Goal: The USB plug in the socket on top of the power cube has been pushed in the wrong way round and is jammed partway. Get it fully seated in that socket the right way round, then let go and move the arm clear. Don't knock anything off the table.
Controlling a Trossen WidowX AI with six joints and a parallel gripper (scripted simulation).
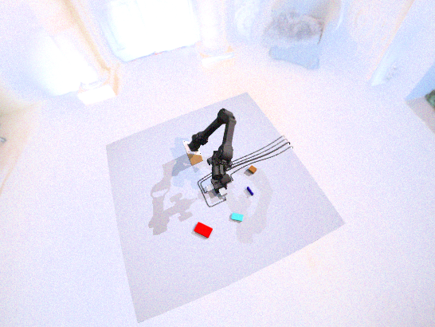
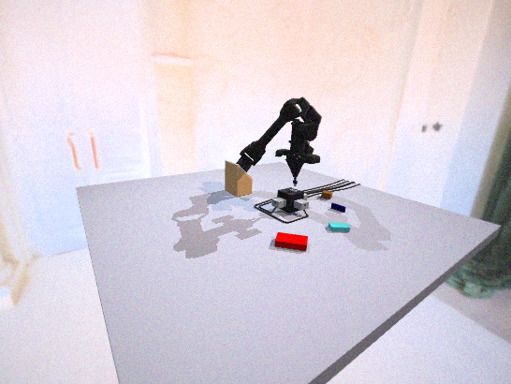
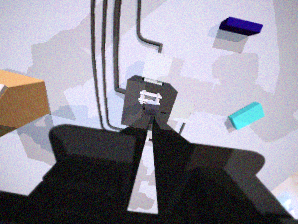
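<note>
The USB plug lies 20 mm below my gripper tip. The rest, counted from my gripper tip: dark blue block: 130 mm ahead, 130 mm to the left, 120 mm below; cyan block: 230 mm ahead, 30 mm to the right, 130 mm below; red block: 190 mm ahead, 240 mm to the right, 120 mm below.
</note>
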